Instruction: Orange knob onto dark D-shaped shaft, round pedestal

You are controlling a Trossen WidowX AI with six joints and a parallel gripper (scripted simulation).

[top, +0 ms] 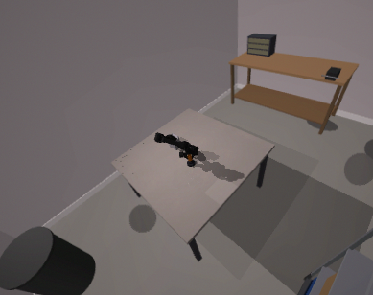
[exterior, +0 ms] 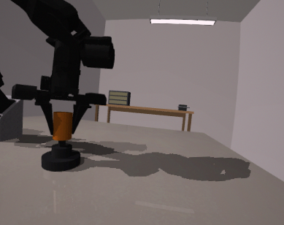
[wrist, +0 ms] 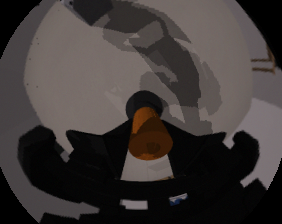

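Now: gripper tip 20 mm below the orange knob. Round my gripper tip: dark shaft: 40 mm below.
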